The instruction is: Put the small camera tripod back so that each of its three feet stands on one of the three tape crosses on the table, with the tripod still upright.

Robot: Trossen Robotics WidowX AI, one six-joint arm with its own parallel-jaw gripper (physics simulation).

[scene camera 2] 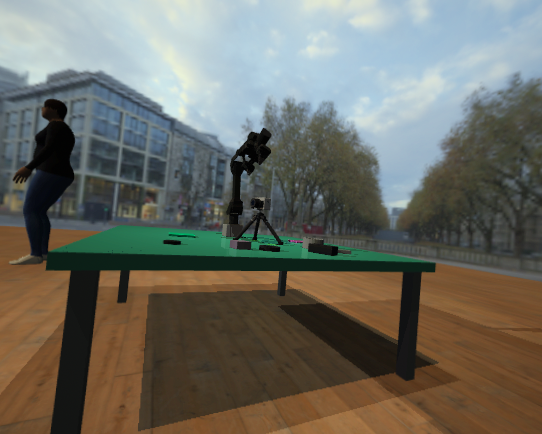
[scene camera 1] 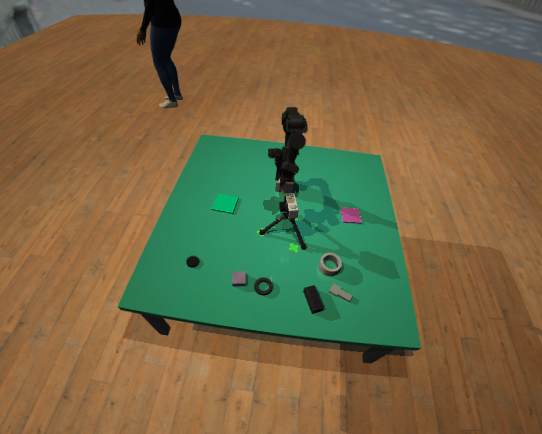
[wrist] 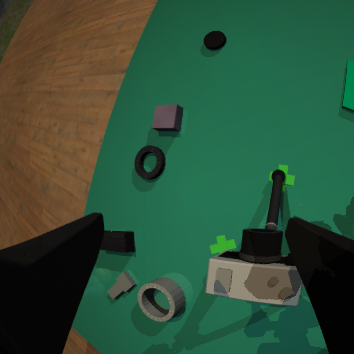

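Where they show: gripper, fingertip midpoint: (scene camera 2: 253,169) (scene camera 1: 278,183) (wrist: 199,226); arm's base at its link origin: (scene camera 2: 233,224).
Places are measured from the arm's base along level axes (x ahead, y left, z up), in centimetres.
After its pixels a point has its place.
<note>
The small tripod with its pale camera (scene camera 1: 291,206) {x 35.9, y 5.3, z 15.5 cm} (scene camera 2: 260,204) {x 35.8, y 3.7, z 11.8 cm} (wrist: 255,285) {x 32.4, y 5.3, z 15.4 cm} stands upright near the arm's base. One foot (scene camera 1: 262,232) {x 37.0, y -7.1, z -5.7 cm} (wrist: 278,175) {x 36.0, y -7.5, z -5.2 cm} is over a green tape cross (wrist: 290,178) {x 33.7, y -7.9, z -7.4 cm}. Another foot (scene camera 1: 303,246) {x 41.5, y 14.2, z -5.9 cm} is just right of the front cross (scene camera 1: 294,247) {x 41.8, y 10.0, z -7.4 cm} (wrist: 222,244) {x 42.1, y 9.3, z -7.4 cm} in scene camera 1, off it. A bit of green at the third cross (scene camera 1: 296,219) shows beside the camera; the third foot is hidden. My gripper (scene camera 1: 289,168) (scene camera 2: 248,169) {x 36.1, y -1.4, z 28.4 cm} (wrist: 199,226) {x 36.1, y -1.4, z 28.4 cm} is open and empty, above the tripod. In the wrist view, the camera is near the right finger.
A grey ring (scene camera 1: 330,264) {x 46.4, y 28.5, z -6.8 cm} (wrist: 161,299), a black block (scene camera 1: 314,299) {x 68.9, y 21.1, z -4.1 cm} and a grey piece (scene camera 1: 340,292) {x 62.9, y 32.8, z -6.0 cm} lie front right. A black ring (scene camera 1: 263,286) {x 68.0, y -2.0, z -5.8 cm}, a mauve block (scene camera 1: 239,278) {x 64.7, y -12.5, z -4.7 cm} and a black disc (scene camera 1: 192,261) {x 59.6, y -36.4, z -6.5 cm} lie front left. Green (scene camera 1: 225,203) {x 20.8, y -30.8, z -6.5 cm} and pink (scene camera 1: 351,215) {x 15.5, y 39.2, z -6.5 cm} squares flank the tripod.
</note>
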